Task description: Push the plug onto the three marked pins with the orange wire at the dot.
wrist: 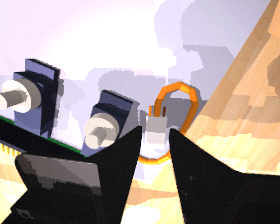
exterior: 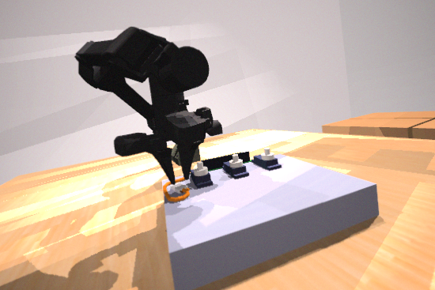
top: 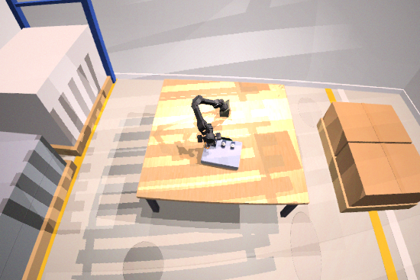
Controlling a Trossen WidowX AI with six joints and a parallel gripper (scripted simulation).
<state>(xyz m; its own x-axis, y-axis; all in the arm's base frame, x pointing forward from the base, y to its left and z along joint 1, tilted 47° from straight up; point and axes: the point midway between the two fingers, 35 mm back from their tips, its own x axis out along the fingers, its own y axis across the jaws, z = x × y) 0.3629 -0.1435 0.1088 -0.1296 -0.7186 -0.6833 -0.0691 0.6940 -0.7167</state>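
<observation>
Now: the black pin strip 14 cm to the left of my gripper tip and 4 cm behind it. From my gripper tip the other things lie so: pale grey holder 11 cm ahead, 9 cm to the left, 4 cm below.
</observation>
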